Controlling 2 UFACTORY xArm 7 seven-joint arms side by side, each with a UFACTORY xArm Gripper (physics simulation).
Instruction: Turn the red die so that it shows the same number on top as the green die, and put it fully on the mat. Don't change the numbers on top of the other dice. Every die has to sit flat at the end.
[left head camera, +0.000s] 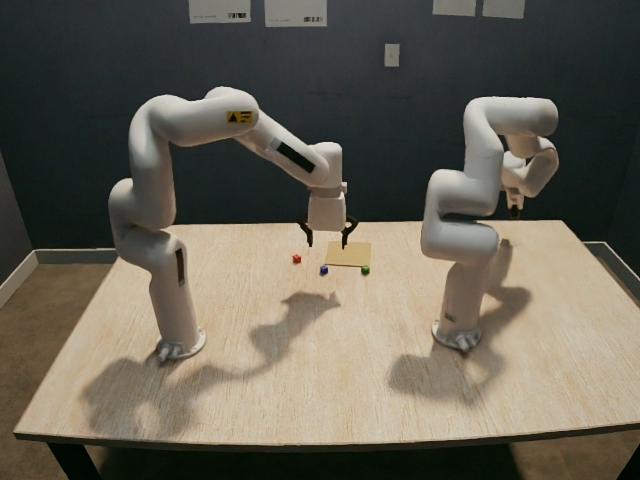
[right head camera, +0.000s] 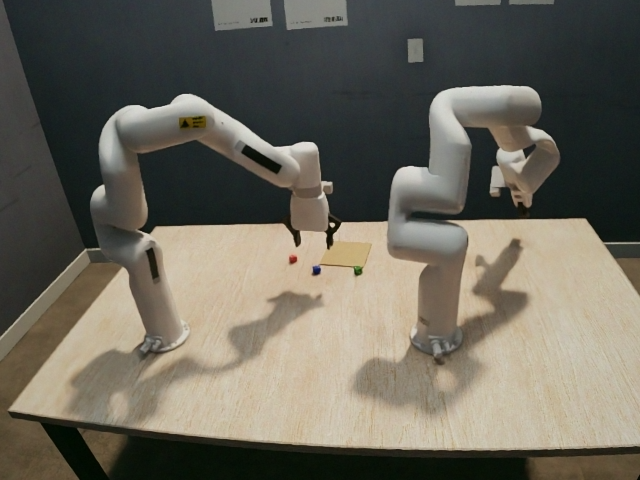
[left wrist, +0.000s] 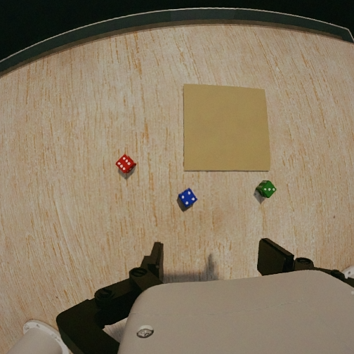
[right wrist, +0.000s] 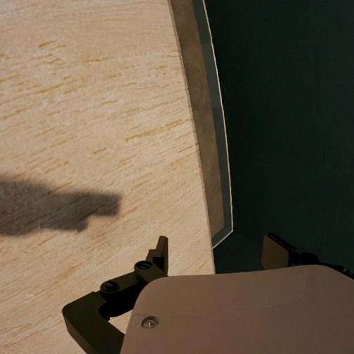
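Seen in the pictures: left gripper, fingertip midpoint: (left head camera: 327, 246) (right head camera: 314, 246); right gripper, fingertip midpoint: (left head camera: 515, 205) (right head camera: 526, 203); left arm's base, link origin: (left head camera: 181, 342) (right head camera: 167, 336); right arm's base, link origin: (left head camera: 455, 332) (right head camera: 436, 336).
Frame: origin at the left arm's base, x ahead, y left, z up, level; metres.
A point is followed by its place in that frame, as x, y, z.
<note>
The red die (left head camera: 296, 258) @(0.391, -0.225, 0.018) (right head camera: 293, 258) @(0.393, -0.229, 0.017) (left wrist: 125, 163) lies on the table, left of the tan mat (left head camera: 356, 253) @(0.464, -0.406, 0.004) (right head camera: 351, 253) @(0.464, -0.398, 0.004) (left wrist: 227, 125), with several white pips on its upper face. The blue die (left head camera: 324, 269) @(0.343, -0.318, 0.017) (right head camera: 316, 269) @(0.344, -0.319, 0.017) (left wrist: 187, 198) and the green die (left head camera: 364, 269) @(0.357, -0.437, 0.018) (right head camera: 357, 270) @(0.354, -0.441, 0.018) (left wrist: 267, 189) lie just off the mat's near edge. The green die's upper face seems to show three pips in the left wrist view. My left gripper (left head camera: 327, 246) @(0.314, -0.330, 0.118) (right head camera: 313, 245) @(0.314, -0.330, 0.118) (left wrist: 212, 256) is open and empty above the dice area. My right gripper (left head camera: 514, 211) @(0.665, -0.938, 0.109) (right head camera: 523, 210) @(0.665, -0.938, 0.109) (right wrist: 216, 251) is open and empty, far right.
The wooden table (left head camera: 248, 403) @(-0.164, -0.218, 0.000) (right head camera: 232, 408) @(-0.182, -0.278, 0.000) (left wrist: 65, 200) (right wrist: 100, 100) carries both arm bases. The right gripper hangs over the table's back edge. A dark wall (left head camera: 361, 113) (right head camera: 361, 118) stands behind the table.
</note>
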